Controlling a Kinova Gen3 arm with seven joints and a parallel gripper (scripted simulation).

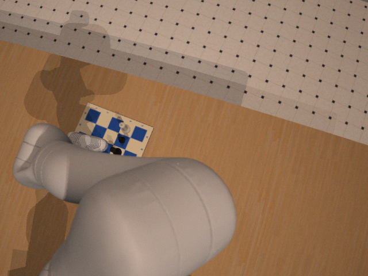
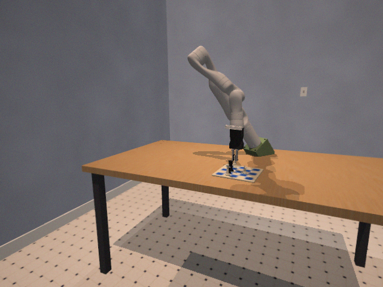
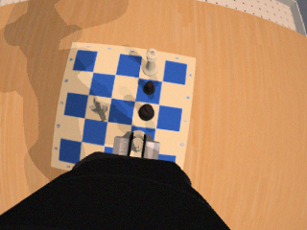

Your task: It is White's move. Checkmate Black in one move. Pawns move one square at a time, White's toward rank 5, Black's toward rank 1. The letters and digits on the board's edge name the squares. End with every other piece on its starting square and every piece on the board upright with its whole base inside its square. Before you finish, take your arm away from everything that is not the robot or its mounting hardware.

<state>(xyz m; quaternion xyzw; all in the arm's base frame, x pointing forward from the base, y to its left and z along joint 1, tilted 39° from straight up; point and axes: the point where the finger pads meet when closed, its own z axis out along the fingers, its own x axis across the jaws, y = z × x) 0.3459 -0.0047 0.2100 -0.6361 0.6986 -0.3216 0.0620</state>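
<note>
Right now my hand is 40 mm short of the blue-and-cream chessboard, 20 mm to the right of it and 70 mm above it.
</note>
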